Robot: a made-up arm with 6 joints.
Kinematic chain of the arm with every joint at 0, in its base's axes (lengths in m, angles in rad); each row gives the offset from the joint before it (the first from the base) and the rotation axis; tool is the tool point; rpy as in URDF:
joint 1: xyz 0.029 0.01 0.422 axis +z
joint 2: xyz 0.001 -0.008 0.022 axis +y
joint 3: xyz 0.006 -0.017 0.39 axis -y
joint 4: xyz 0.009 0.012 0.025 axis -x
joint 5: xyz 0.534 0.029 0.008 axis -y
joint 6: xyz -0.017 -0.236 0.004 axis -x
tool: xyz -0.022 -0.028 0.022 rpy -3.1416 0 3.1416
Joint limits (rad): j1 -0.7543..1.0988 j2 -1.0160..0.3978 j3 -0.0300..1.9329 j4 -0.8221..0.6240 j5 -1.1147..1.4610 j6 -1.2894..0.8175
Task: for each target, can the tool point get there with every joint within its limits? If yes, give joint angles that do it. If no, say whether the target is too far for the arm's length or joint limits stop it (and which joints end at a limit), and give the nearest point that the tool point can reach.
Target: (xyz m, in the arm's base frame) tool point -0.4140 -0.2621 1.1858
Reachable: yes | joints 0.0920 -0.8585 1.2226 -0.4309 0.3340 -0.8327
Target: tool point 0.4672 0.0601 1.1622
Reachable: yes | joints 0.5514 -0.1002 0.8210 -0.6638 0.9059 -0.9433
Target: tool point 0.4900 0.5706 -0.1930
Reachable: no: joint limits stop it (at a limit: joint 1, joint 2, joint 3, joint 4, joint 5, joint 6) | nearest point 0.4317 0.4696 0.4161 | short by 0.620 m
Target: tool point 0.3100 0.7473 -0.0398
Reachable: no: joint limits stop it (at a limit: joint 1, joint 2, joint 3, joint 4, joint 5, joint 6) | nearest point 0.4317 0.4696 0.4161 | short by 0.548 m
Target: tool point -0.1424 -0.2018 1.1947
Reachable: yes | joints -0.3213 -0.8338 0.2649 -0.0566 -0.4941 -0.2950
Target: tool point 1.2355 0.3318 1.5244
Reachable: no: too far | nearest point 0.6733 0.1818 1.1371 | short by 0.699 m
